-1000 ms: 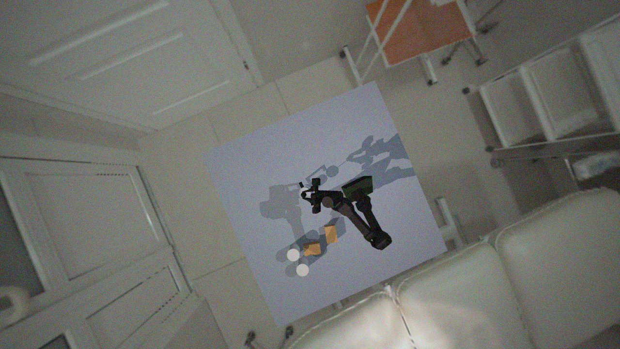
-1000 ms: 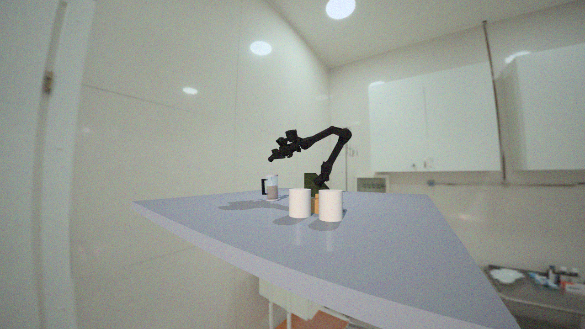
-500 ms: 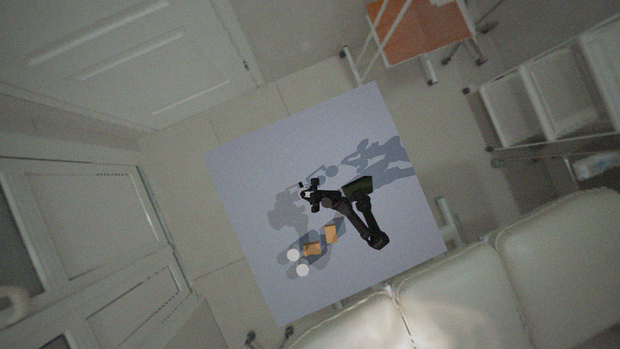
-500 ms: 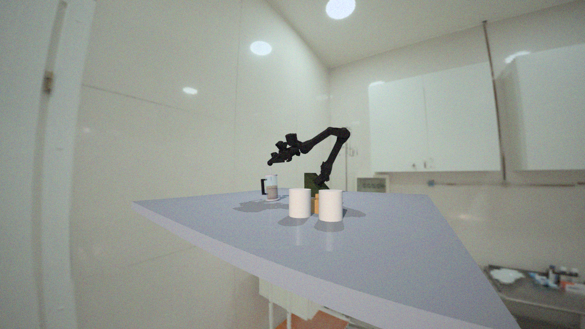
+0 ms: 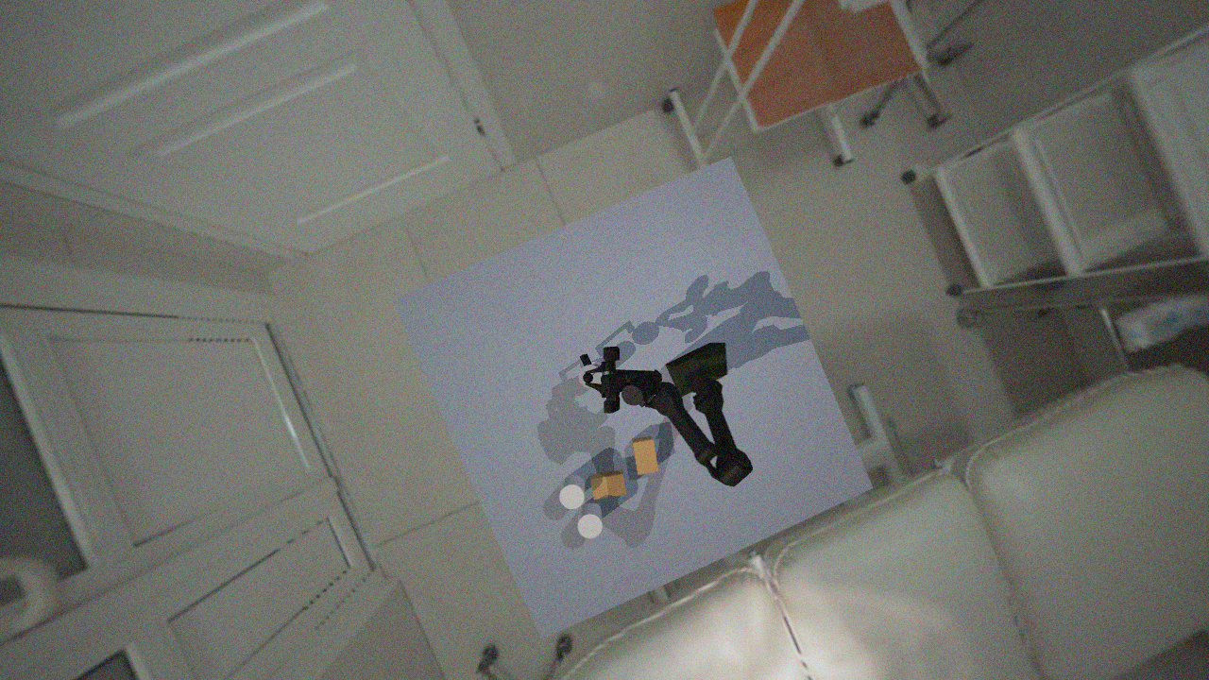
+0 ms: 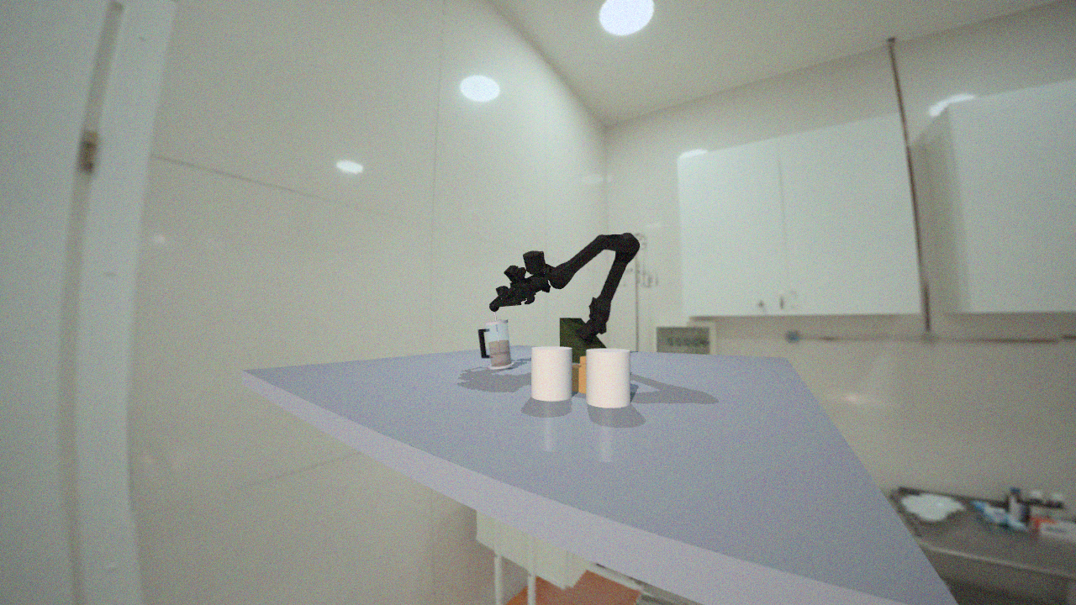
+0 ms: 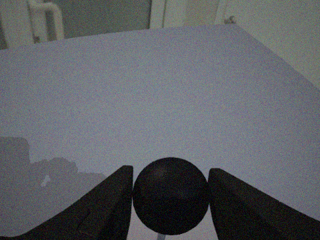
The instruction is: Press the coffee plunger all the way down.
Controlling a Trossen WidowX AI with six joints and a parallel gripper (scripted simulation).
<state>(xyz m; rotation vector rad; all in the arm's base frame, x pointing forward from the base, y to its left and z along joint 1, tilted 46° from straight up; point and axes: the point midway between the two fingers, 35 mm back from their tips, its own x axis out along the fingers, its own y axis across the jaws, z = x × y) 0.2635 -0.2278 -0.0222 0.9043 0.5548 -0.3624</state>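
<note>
My gripper tip is now 20 mm past the coffee press, 10 mm to the left of it and 100 mm above it.
</note>
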